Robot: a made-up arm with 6 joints. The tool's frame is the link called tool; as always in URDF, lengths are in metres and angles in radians.
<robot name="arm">
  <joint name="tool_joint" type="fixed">
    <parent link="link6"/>
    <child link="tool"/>
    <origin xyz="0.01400 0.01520 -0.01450" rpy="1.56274 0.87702 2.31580"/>
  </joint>
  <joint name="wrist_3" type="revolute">
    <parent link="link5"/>
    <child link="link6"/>
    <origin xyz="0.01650 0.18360 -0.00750" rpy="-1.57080 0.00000 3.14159"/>
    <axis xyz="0 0 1"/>
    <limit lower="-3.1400" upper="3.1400"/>
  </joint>
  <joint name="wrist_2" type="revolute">
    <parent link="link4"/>
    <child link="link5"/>
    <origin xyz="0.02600 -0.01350 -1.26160" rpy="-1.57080 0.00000 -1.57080"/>
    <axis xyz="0 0 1"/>
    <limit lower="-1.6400" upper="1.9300"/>
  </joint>
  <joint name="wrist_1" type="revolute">
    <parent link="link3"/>
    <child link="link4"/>
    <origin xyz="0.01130 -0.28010 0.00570" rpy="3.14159 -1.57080 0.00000"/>
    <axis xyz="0 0 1"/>
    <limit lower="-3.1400" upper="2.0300"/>
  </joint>
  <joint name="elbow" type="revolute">
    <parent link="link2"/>
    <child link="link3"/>
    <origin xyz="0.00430 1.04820 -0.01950" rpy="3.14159 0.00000 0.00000"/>
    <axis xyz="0 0 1"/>
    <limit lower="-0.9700" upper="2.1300"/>
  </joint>
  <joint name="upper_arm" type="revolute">
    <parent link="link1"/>
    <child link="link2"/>
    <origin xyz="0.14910 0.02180 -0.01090" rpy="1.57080 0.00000 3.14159"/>
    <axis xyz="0 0 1"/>
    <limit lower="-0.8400" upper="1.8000"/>
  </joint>
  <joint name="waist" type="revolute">
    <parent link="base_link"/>
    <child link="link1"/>
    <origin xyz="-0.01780 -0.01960 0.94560"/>
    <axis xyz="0 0 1"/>
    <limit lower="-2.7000" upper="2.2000"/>
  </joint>
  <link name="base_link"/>
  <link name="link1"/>
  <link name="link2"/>
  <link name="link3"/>
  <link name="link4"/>
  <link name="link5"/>
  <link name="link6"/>
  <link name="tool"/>
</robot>
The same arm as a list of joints. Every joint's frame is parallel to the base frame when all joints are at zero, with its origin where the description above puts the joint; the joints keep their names.
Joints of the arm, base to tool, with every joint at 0 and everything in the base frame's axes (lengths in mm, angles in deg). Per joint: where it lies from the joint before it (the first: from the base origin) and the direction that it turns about. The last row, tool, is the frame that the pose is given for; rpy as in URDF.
waist: xyz -17.8 -19.6 945.6 axis 0 0 1
upper_arm: xyz 149.1 21.8 -10.9 axis 0 1 0
elbow: xyz -4.3 -19.5 1048.2 axis 0 -1 0
wrist_1: xyz -11.3 -5.7 280.1 axis -1 0 0
wrist_2: xyz 1261.6 -26 -13.5 axis 0 -1 0
wrist_3: xyz 183.6 7.5 -16.5 axis -1 0 0
tool: xyz 14.5 15.2 14 rpy -35.8 25.69 31.44
Joint limits (deg, base to tool): -154.7..126.05 -48.13..103.13 -55.58..122.04 -179.91..116.31 -93.97..110.58 -179.91..179.91

